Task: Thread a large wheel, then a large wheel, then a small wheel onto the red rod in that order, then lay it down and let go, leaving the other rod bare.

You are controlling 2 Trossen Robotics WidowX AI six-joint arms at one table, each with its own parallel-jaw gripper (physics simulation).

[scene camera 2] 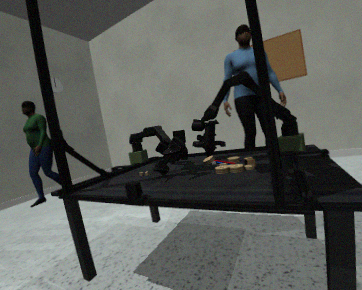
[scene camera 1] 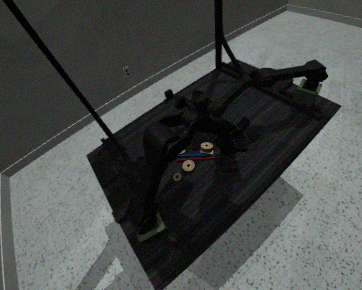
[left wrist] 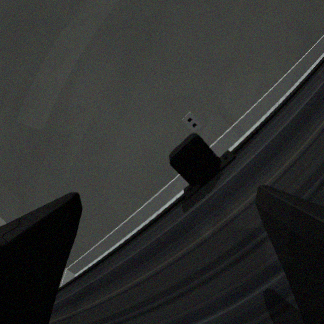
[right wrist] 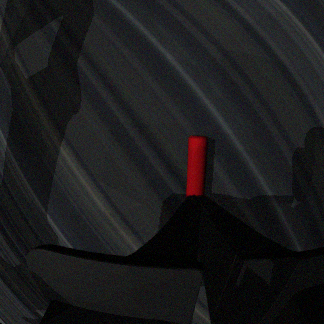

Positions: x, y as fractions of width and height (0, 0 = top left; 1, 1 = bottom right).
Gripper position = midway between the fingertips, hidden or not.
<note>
My left gripper (scene camera 2: 0.44, 0.56) is open, with nothing in its grasp. My right gripper (right wrist: 0.60, 0.63) grips a red rod (right wrist: 0.61, 0.45), which still rests on the table.
My left gripper shows as well in the left wrist view (left wrist: 0.52, 0.62). The left wrist view misses the red rod: it is out of frame.
</note>
